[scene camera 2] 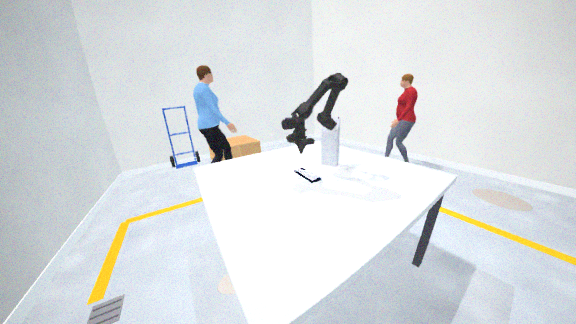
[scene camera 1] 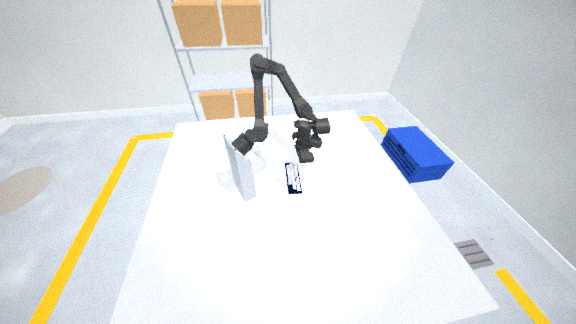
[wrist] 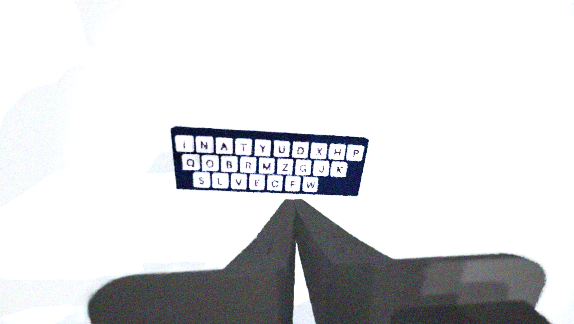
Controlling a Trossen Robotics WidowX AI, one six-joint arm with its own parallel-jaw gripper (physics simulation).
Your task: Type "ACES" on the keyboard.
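Frame: origin at the arm's base, x right, y up, z back, level; metres.
Seen in the pictures: gripper, between the fingertips: (scene camera 2: 301,153) (wrist: 293,207); arm's base, origin of its link: (scene camera 2: 330,124) (scene camera 1: 237,148).
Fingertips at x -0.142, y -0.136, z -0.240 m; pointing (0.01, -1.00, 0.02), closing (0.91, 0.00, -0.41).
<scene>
Offsets run from my fingertips to a thing's middle. Level surfaces: height alone.
The dark blue keyboard @(dx -0.001, dy -0.138, dz +0.031 m) (scene camera 1: 294,178) (scene camera 2: 307,175) (wrist: 340,187) with white keys lies flat on the table. In the wrist view, the A key @(dx -0.054, dy -0.133, dz +0.029 m) (wrist: 224,146) is in the top row. The S key @(dx -0.065, dy -0.133, dz +0.074 m) (wrist: 201,180), the E key @(dx -0.008, dy -0.133, dz +0.055 m) (wrist: 256,183) and the C key @(dx +0.010, dy -0.133, dz +0.048 m) (wrist: 274,183) are in the bottom row. My gripper (scene camera 1: 305,159) (scene camera 2: 301,151) (wrist: 293,207) is shut and empty, pointing down above the table. In the wrist view its tips show just below the keyboard's bottom edge, under the F key @(dx +0.029, dy -0.133, dz +0.042 m) (wrist: 292,184). They are apart from the keys.
A white upright panel (scene camera 1: 240,170) (scene camera 2: 330,145) stands on the white table @(dy -0.146 m) (scene camera 1: 300,260) (scene camera 2: 280,240), beside the arm's base. A blue box (scene camera 1: 422,150) is on the floor beyond the table edge. Two people, in blue (scene camera 2: 206,107) and red (scene camera 2: 407,105), stand beyond the table.
</scene>
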